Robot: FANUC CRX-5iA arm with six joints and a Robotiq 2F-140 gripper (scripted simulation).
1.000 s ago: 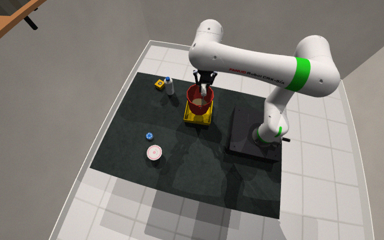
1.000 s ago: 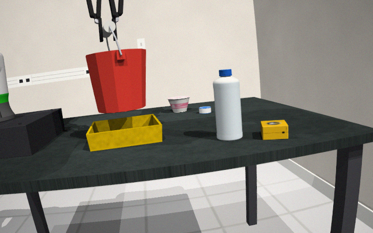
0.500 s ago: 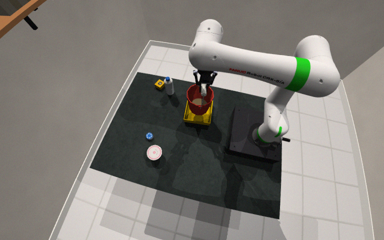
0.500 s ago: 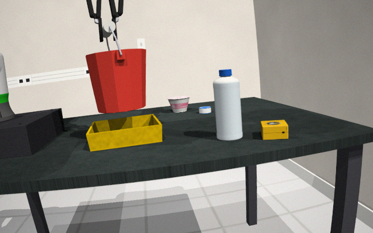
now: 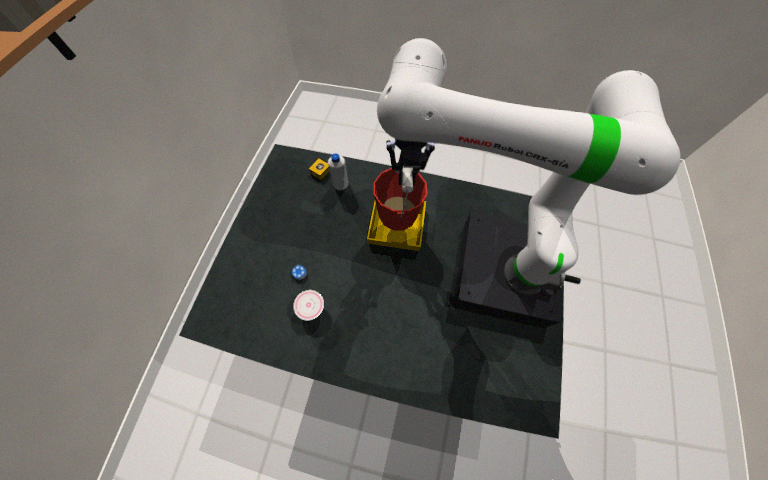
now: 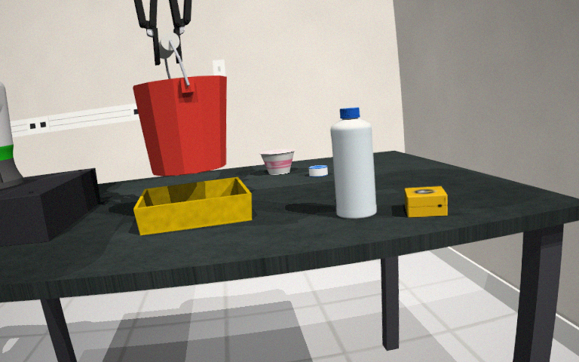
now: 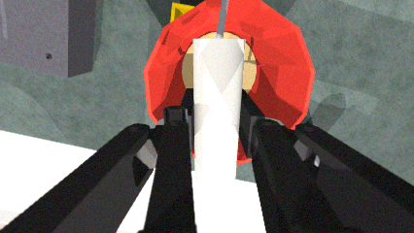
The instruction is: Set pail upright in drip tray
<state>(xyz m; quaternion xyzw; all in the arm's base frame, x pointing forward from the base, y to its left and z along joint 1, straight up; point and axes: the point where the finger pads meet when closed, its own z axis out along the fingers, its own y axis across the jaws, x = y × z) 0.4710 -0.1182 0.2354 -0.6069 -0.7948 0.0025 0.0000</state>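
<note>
Now: hand 3 cm above the pail handle and 1 cm short of it. From my hand the other things lie so: red pail: 9 cm below, 1 cm ahead; then white bottle: 30 cm ahead, 24 cm below, 13 cm to the right; then yellow drip tray: 31 cm below, 2 cm ahead.
</note>
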